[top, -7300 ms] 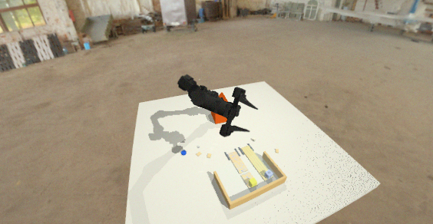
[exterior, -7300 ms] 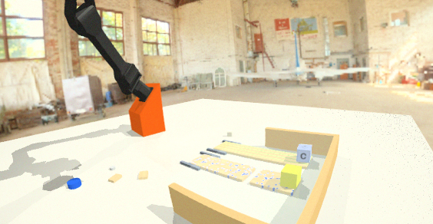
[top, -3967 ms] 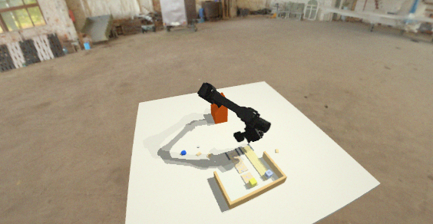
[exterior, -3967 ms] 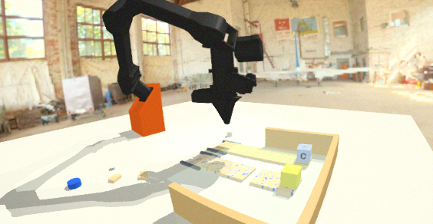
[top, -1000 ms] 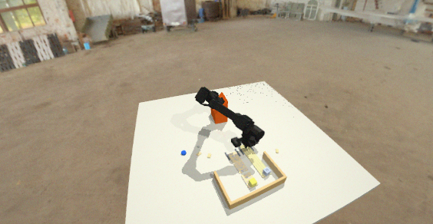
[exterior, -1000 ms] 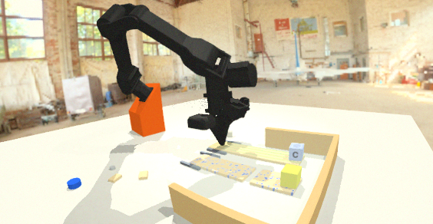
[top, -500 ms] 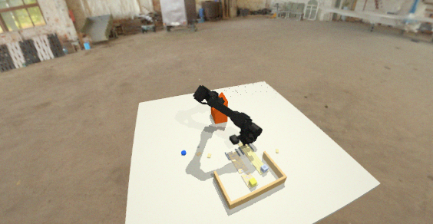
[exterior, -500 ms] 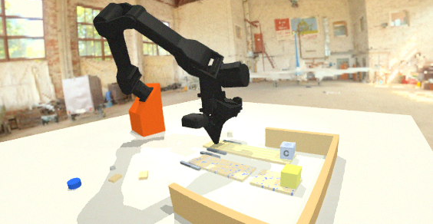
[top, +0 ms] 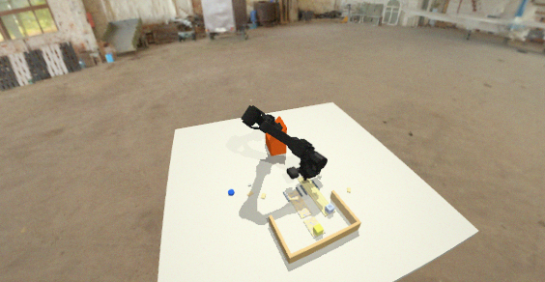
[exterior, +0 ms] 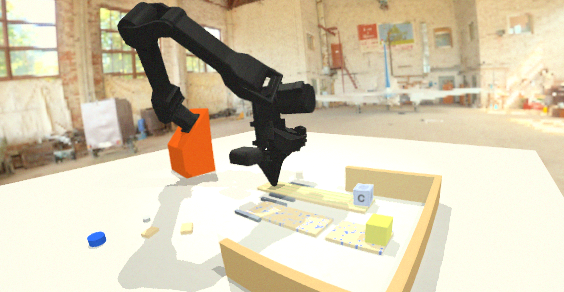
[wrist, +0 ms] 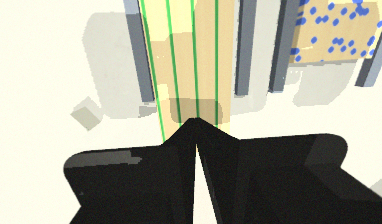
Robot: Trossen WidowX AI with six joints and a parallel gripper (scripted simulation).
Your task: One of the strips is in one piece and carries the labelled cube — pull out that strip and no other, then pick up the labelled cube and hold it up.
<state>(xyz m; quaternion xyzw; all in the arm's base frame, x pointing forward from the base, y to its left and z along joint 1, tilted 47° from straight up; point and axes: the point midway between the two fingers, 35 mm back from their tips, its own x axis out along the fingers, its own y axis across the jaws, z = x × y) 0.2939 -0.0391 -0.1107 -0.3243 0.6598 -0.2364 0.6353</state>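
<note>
Now: gripper tip 21 cm short of the pale blue cube, 3 cm to the right of it and 1 cm below it. From my gripper tip the other things lie so: blue disc (3 cm behind, 37 cm to the right); then tan block (13 cm ahead, 18 cm to the left).
</note>
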